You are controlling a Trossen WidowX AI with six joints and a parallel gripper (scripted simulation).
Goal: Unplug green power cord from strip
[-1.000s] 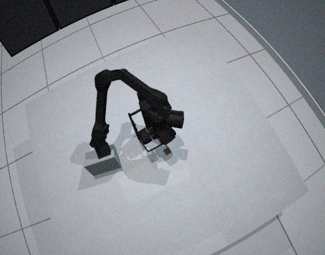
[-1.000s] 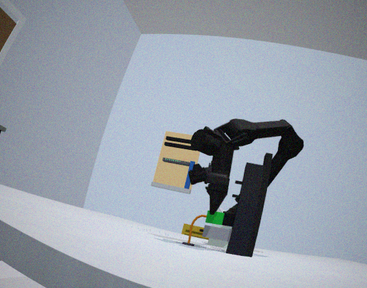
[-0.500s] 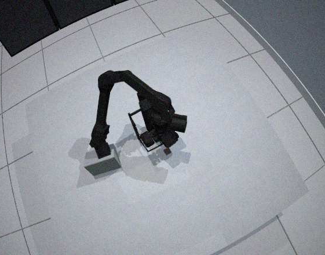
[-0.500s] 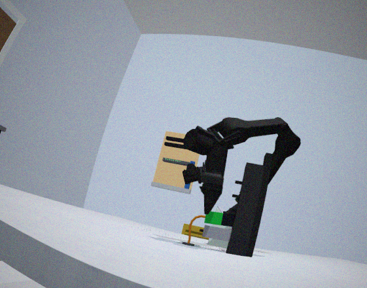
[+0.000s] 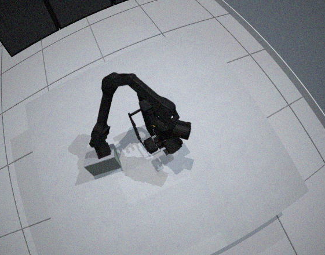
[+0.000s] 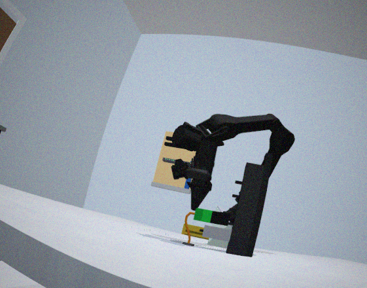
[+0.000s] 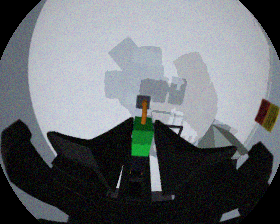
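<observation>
The green plug is 5 cm to the left of my gripper tip and 1 cm behind it.
</observation>
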